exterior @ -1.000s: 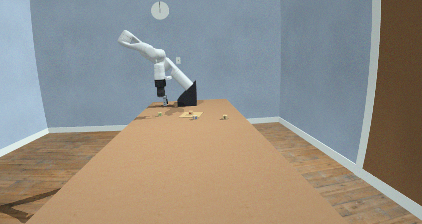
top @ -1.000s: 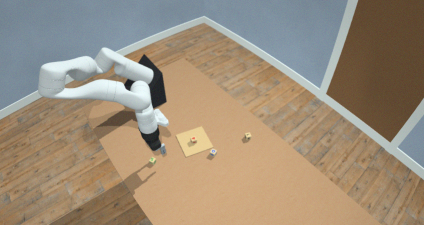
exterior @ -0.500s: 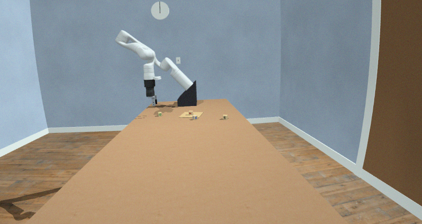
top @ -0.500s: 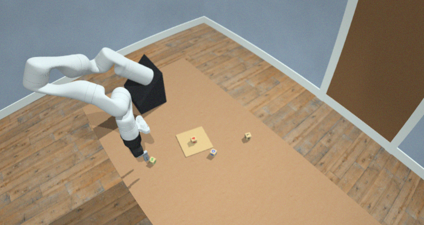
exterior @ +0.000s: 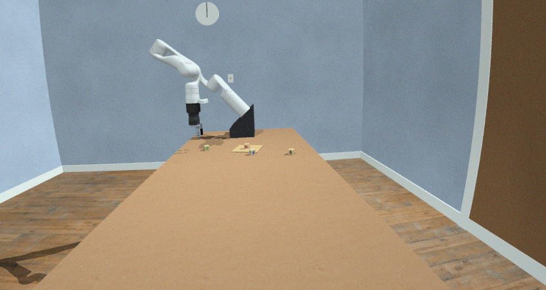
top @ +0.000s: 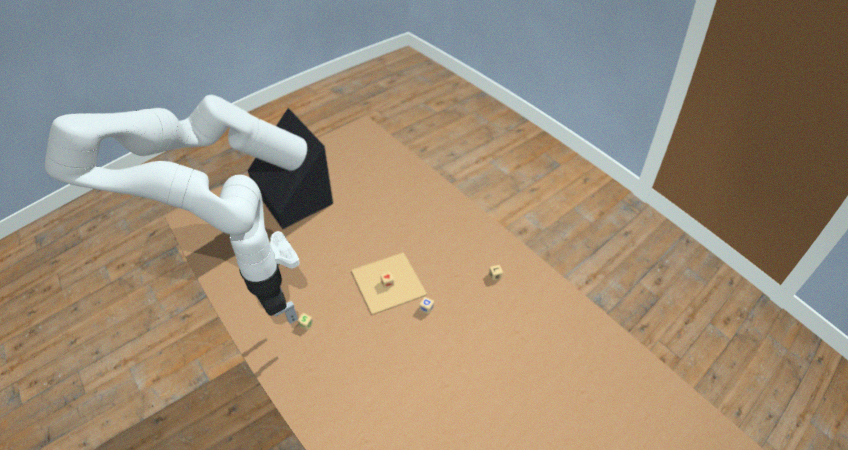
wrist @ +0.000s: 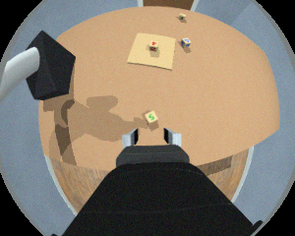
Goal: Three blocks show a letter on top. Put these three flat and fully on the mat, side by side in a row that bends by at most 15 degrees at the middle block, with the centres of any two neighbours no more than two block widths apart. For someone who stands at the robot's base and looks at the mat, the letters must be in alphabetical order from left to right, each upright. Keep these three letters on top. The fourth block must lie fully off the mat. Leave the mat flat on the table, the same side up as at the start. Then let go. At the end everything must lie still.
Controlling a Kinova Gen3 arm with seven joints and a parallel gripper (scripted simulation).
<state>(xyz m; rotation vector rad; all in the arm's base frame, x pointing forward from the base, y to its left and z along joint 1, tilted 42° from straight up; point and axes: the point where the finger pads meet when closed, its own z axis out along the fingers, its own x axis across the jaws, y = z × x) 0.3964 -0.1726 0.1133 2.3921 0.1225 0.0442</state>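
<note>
Right now my hand is 260 mm to the right of the tan mat and 100 mm above it.
</note>
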